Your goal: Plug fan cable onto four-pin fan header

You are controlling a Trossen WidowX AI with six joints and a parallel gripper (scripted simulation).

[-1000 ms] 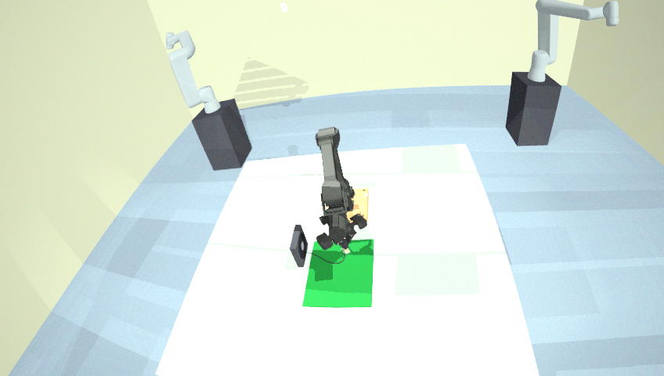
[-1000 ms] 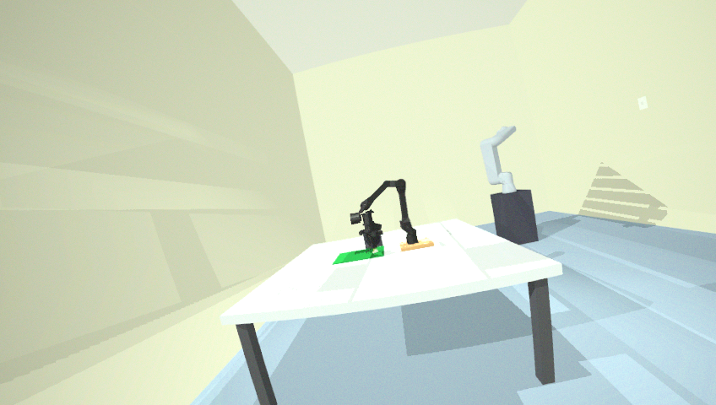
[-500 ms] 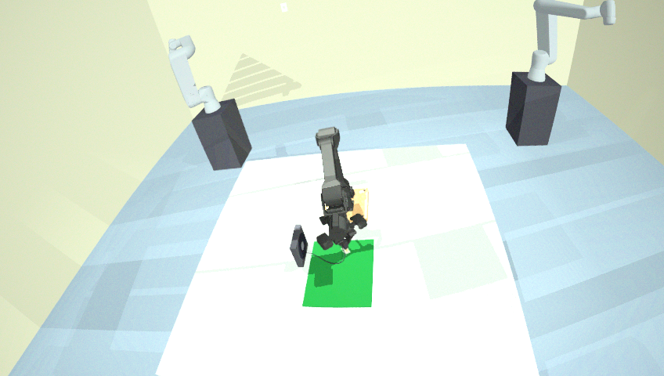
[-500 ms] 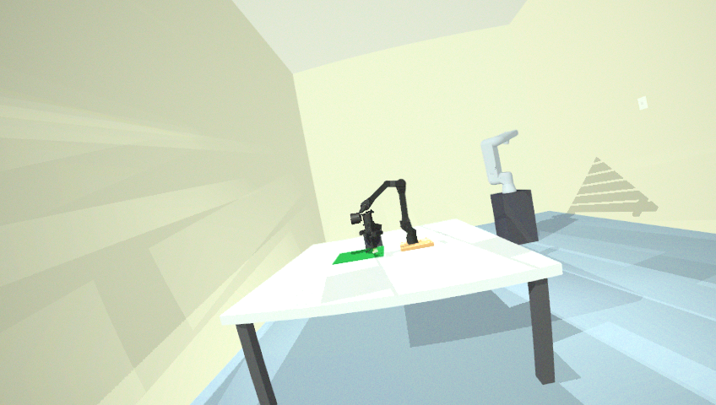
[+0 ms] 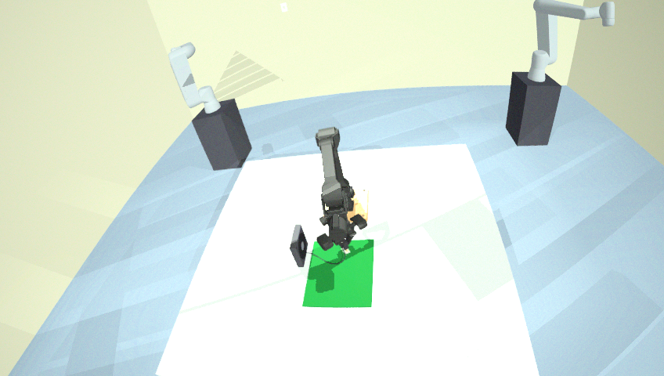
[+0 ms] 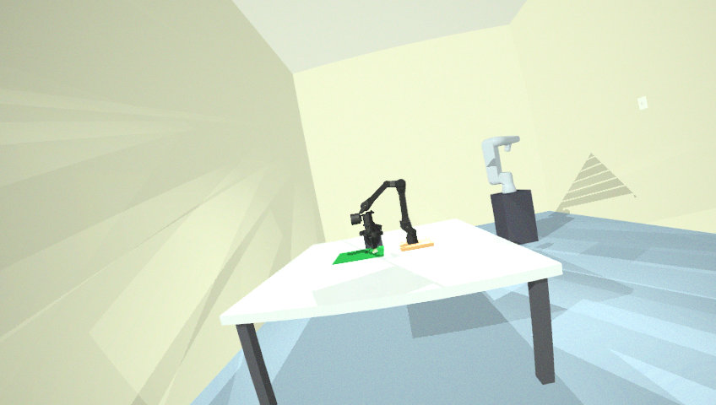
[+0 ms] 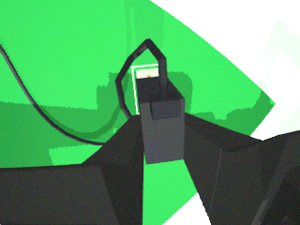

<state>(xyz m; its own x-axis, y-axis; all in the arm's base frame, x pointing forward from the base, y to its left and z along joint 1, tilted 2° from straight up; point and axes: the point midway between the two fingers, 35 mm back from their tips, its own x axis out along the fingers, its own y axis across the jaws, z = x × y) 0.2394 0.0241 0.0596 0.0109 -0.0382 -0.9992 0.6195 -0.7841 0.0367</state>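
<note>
My gripper tip is 4 cm above the white four-pin header and 1 cm past it. From my gripper tip the other things lie so: dark plug: 1 cm behind, 1 cm above; then green board: 9 cm ahead, 5 cm below, 2 cm to the right; then square fan: 17 cm to the right, 2 cm above, 1 cm ahead.
</note>
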